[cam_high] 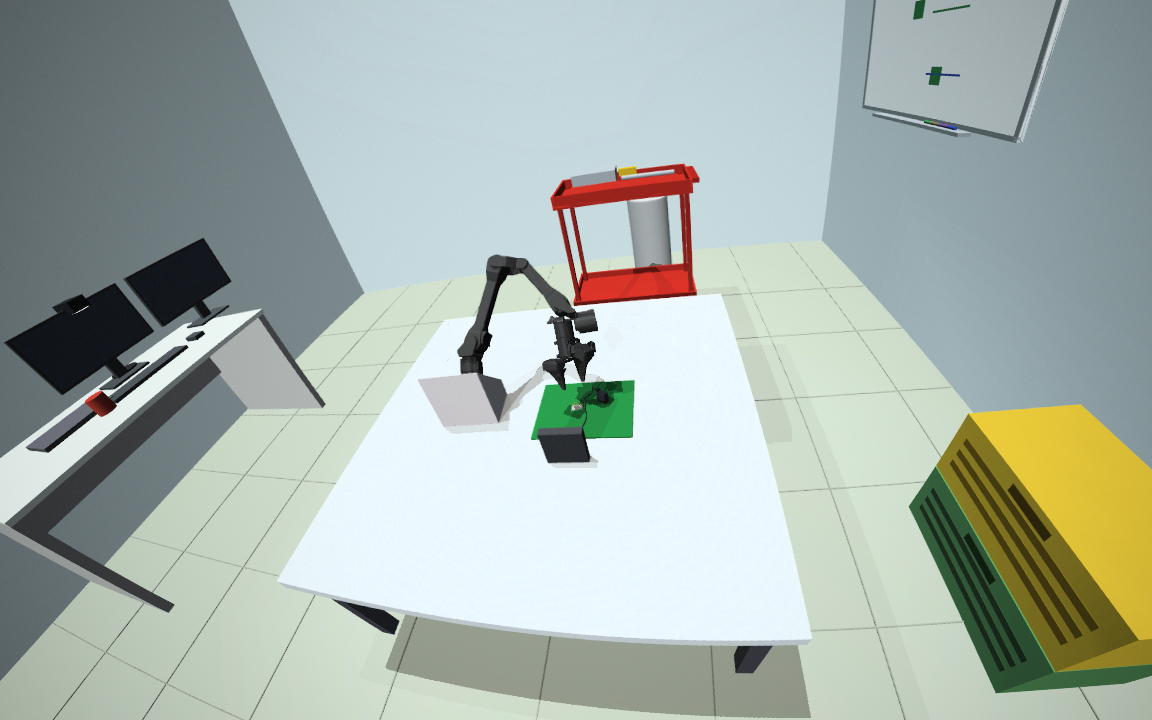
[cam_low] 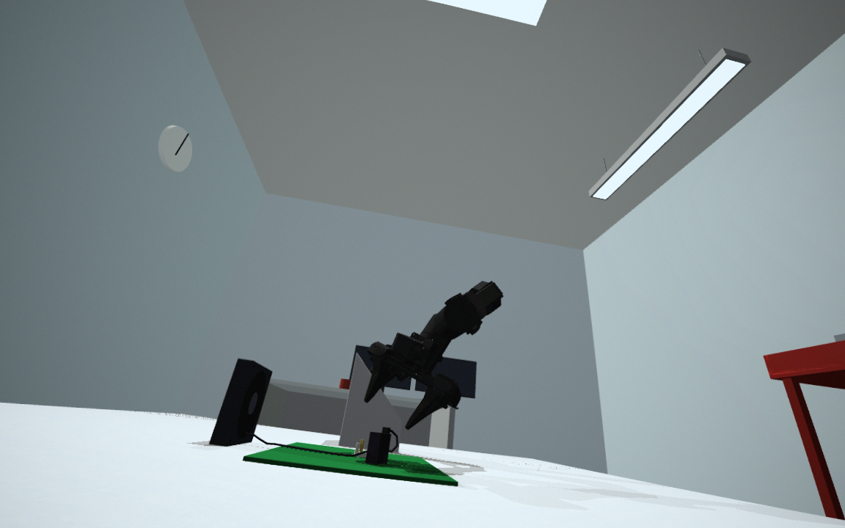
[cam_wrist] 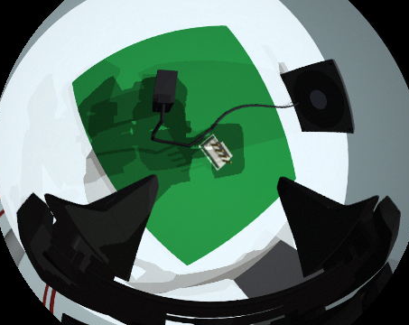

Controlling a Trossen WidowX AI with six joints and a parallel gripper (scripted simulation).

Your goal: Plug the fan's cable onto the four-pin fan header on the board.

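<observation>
The black plug is 80 mm ahead of my gripper tip and 50 mm below it. Also, from my gripper tip: black fan (20 mm ahead, 220 mm to the right, 10 mm below); then green board (30 mm ahead, 30 mm to the right, 80 mm below); then four-pin header (30 mm to the right, 70 mm below).
</observation>
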